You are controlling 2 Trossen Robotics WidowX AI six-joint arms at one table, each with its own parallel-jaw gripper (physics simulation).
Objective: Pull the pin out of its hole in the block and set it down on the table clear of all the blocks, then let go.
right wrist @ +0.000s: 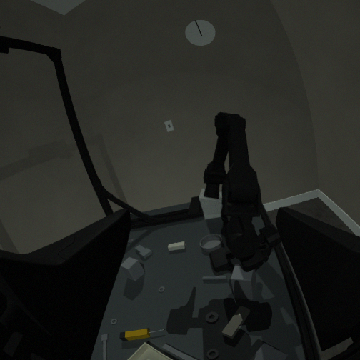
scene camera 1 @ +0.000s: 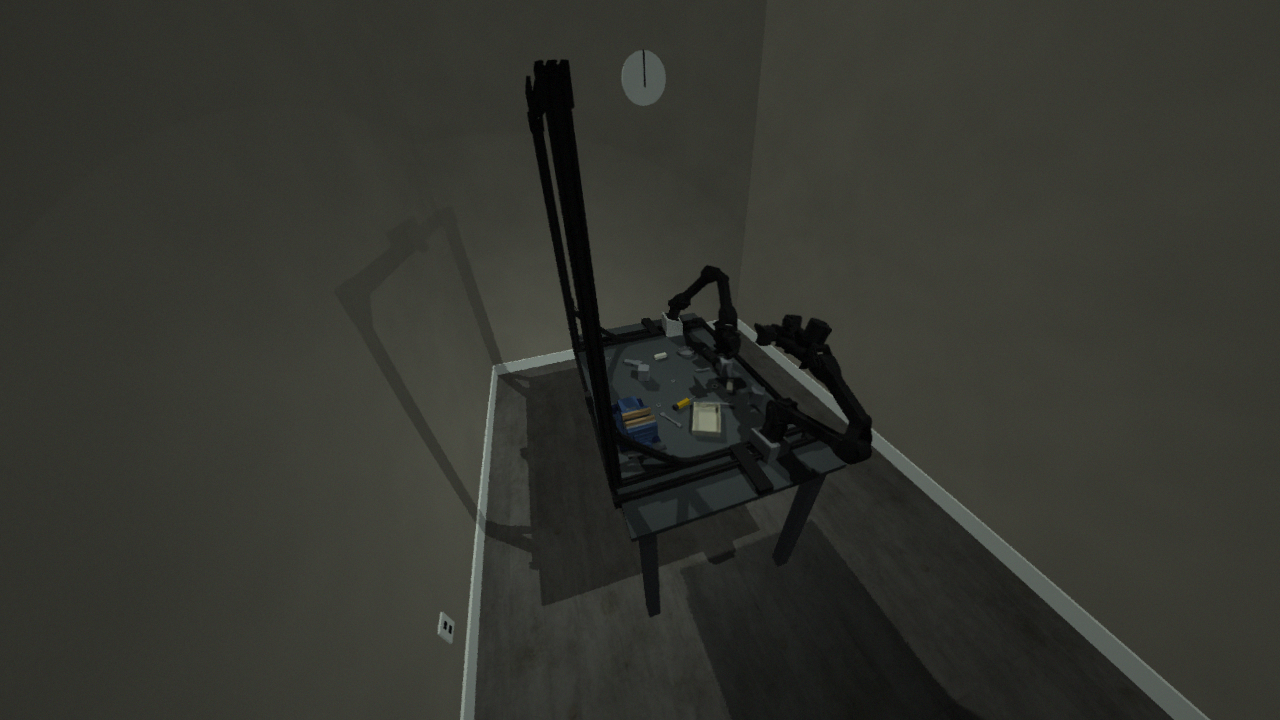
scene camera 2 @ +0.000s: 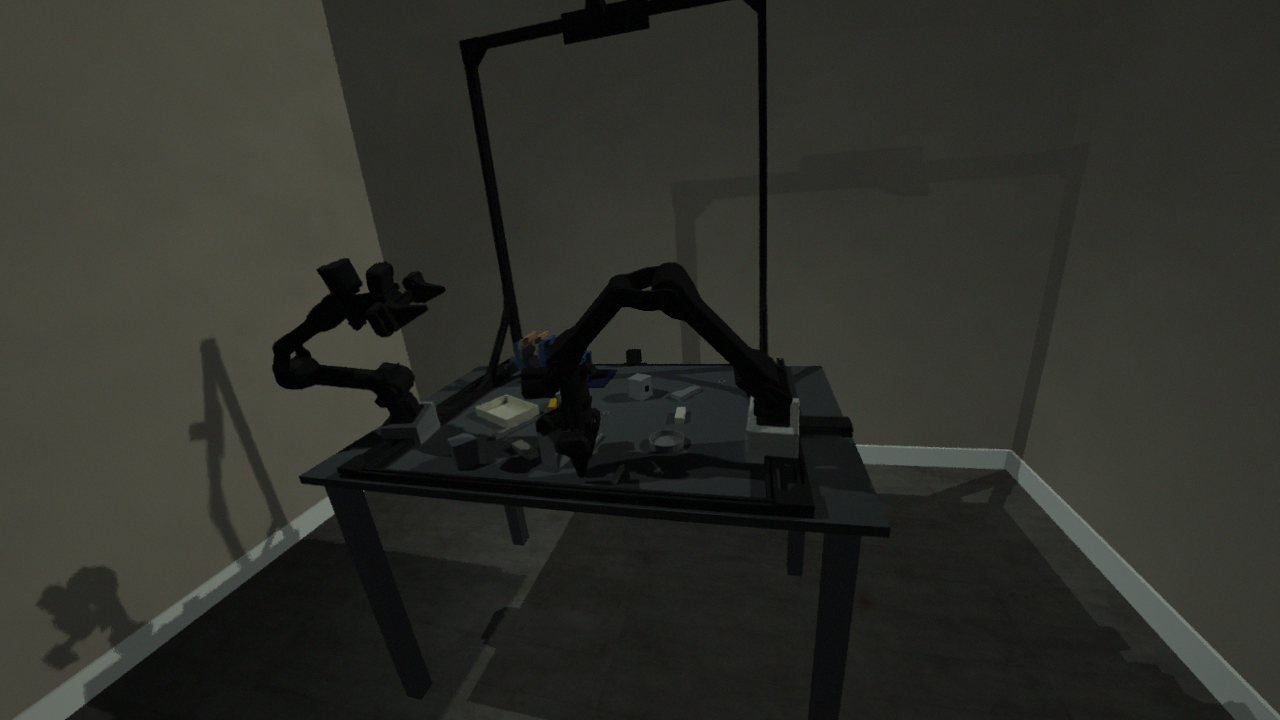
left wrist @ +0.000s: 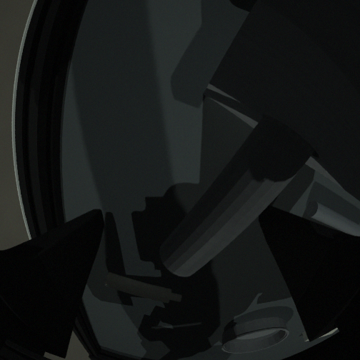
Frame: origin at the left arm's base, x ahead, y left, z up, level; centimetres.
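Where they show: left gripper, fingertip midpoint: point(scene camera 2: 585, 467); right gripper, fingertip midpoint: point(scene camera 1: 763, 324) point(scene camera 2: 436, 298); left arm's base at its link origin: point(scene camera 1: 672, 317) point(scene camera 2: 773, 413); right arm's base at its link origin: point(scene camera 1: 771, 435) point(scene camera 2: 407, 414).
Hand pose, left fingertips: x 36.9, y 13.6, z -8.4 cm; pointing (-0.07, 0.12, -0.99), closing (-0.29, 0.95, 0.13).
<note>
Each offset is from my left fingertips to the top centre of the thing.
The block point(left wrist: 300, 65) point(right wrist: 242, 286) is a grey cube, dark with shadow at the upper right of the left wrist view. The pin point(left wrist: 217, 225) is a thick grey cylinder. It slants down-left out of the block's side, its inner end still at the block. My left gripper point(left wrist: 183, 216) is open, with nothing gripped. In the left wrist view the pin shows in the gap between its two black fingers; whether they touch it is unclear. In scene camera 2 the left gripper point(scene camera 2: 580, 452) is low and partly hides the block. My right gripper point(scene camera 2: 435, 299) is open and empty, raised at the table's side.
Another block @(dx +0.5, dy -38.2, dz +5.4 cm) point(right wrist: 132, 269) point(scene camera 2: 640, 386) has a hole. A third block @(dx +28.5, dy +2.7, dz +5.4 cm) point(scene camera 2: 463, 451) stands at the near left. A round dish @(dx -13.9, dy -13.4, dz +1.0 cm) point(left wrist: 256, 339) point(right wrist: 211, 244) point(scene camera 2: 667, 440), a grey rod point(right wrist: 215, 278), a yellow screwdriver point(right wrist: 137, 334) and a cream tray @(dx +34.0, dy -21.1, dz +2.0 cm) point(scene camera 1: 705, 435) lie on the table.
</note>
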